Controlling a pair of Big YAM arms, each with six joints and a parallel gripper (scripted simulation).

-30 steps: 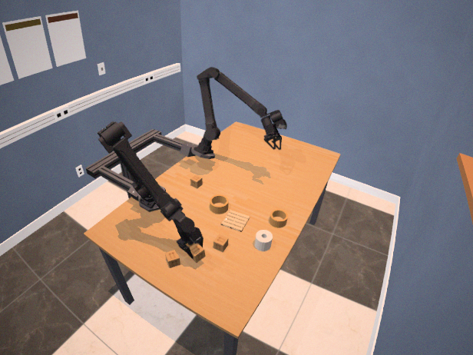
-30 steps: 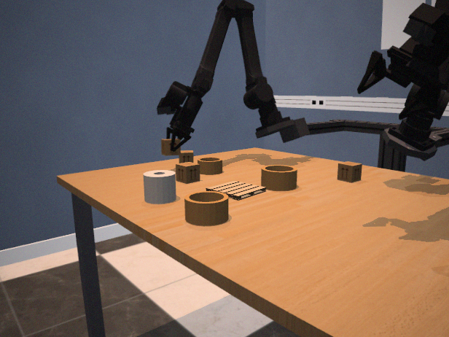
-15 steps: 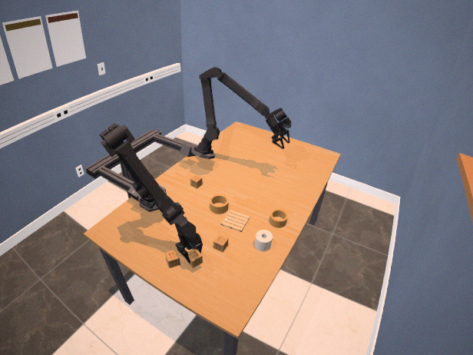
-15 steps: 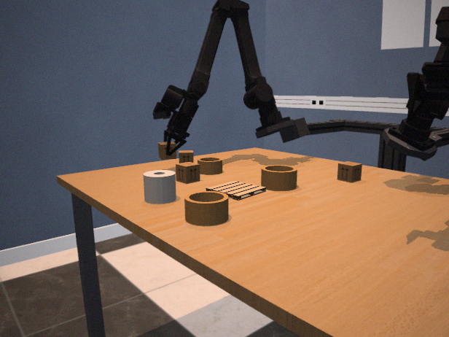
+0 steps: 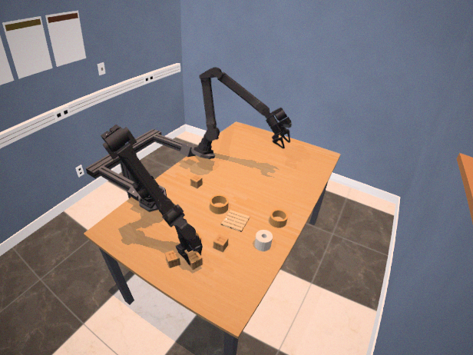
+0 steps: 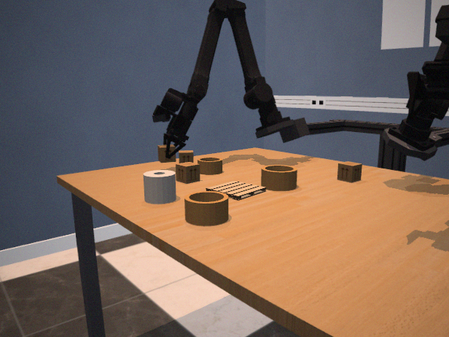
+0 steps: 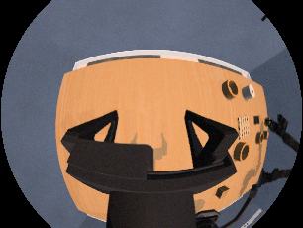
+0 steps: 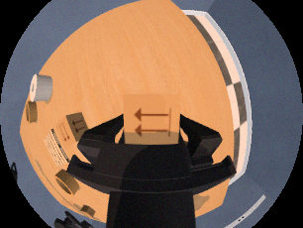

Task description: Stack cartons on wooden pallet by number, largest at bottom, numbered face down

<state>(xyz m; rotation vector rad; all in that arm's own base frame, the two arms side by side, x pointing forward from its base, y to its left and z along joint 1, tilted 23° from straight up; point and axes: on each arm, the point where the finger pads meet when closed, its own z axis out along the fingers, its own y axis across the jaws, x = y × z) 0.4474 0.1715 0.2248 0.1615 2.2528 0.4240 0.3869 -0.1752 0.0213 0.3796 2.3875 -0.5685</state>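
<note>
Now: right hand 30 mm short of the wooden pallet, 360 mm to the right of it and 50 mm above it. The rest, counted from my right hand: brown carton (right at my right hand).
</note>
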